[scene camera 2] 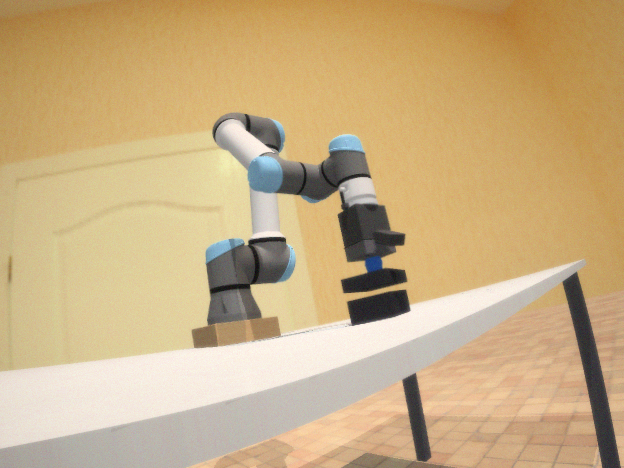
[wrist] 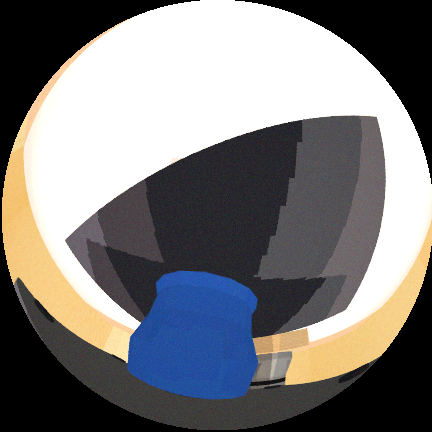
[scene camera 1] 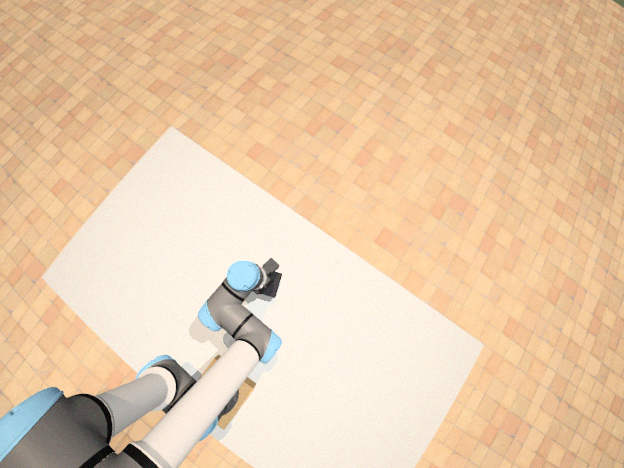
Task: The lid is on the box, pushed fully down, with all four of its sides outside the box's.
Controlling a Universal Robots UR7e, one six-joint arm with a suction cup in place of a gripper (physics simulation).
Note:
In view: my suction cup (wrist: 196,340), a black lid (scene camera 2: 386,277) and a box (scene camera 2: 391,304).
The black lid shows as well in the wrist view (wrist: 293,211). The wrist view does not show the box, which is hidden by the black lid.

